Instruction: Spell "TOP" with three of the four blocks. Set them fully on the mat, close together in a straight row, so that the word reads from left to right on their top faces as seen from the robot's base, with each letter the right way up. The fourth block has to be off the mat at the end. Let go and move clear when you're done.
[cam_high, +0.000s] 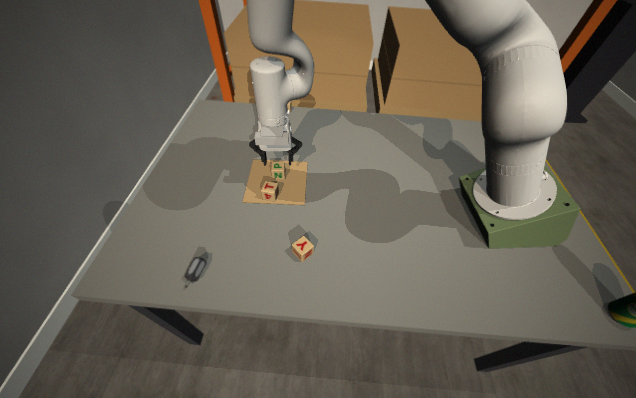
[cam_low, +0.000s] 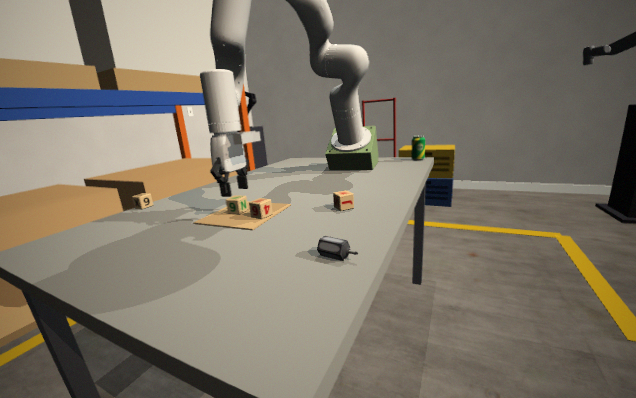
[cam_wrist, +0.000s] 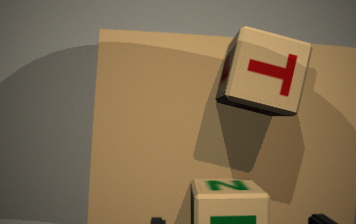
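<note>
The P block is 50 mm below my hand. The rest, counted from my hand: dark motor: 370 mm to the left, 190 mm ahead, 60 mm below; then tan mat: 70 mm below, 30 mm to the left; then green can: 920 mm behind, 460 mm to the left, 10 mm below.
</note>
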